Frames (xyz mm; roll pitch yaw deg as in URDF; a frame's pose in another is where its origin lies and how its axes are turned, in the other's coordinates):
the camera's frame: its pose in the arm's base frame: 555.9 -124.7 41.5 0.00 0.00 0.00
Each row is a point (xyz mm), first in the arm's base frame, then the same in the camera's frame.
Working: the arm's base frame: its pose in the camera's frame: -555.9 124.7 -41.5 0.00 0.00 0.00

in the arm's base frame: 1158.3 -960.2 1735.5
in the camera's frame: 602.4 -835.5 1694.0
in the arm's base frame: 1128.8 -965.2 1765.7
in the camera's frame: 572.9 -840.5 1724.2
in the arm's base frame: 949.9 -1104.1 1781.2
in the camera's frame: 394.0 -979.4 1739.7
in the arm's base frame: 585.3 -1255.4 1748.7
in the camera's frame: 29.4 -1130.7 1707.2
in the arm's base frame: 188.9 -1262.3 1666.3
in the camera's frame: -367.0 -1137.6 1624.8
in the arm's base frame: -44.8 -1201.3 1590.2
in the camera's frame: -600.7 -1076.6 1548.7
